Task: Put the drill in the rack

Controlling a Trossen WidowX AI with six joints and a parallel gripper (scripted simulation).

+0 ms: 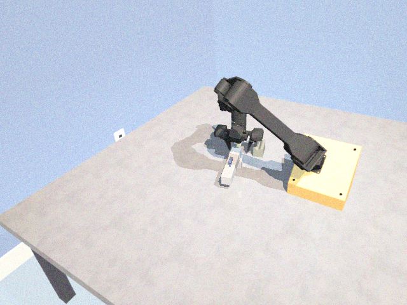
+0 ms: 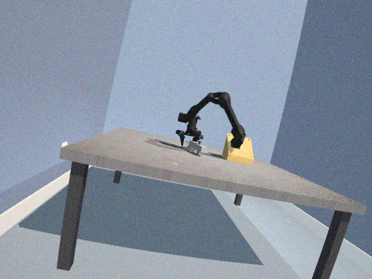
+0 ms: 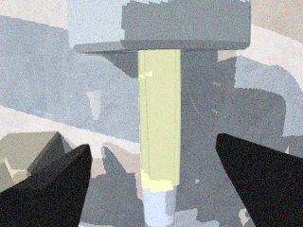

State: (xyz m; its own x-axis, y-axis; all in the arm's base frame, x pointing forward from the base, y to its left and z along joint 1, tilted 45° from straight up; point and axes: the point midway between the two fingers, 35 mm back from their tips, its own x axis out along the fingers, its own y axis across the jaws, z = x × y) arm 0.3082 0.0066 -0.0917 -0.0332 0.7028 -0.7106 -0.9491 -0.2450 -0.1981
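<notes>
My gripper tip is now 1 cm past the drill, 4 cm to the right of it and 3 cm below it. Round my gripper tip: housing 5 cm behind, 13 cm to the left, 2 cm above; blue key 5 cm behind, 15 cm to the left, 4 cm above.
</notes>
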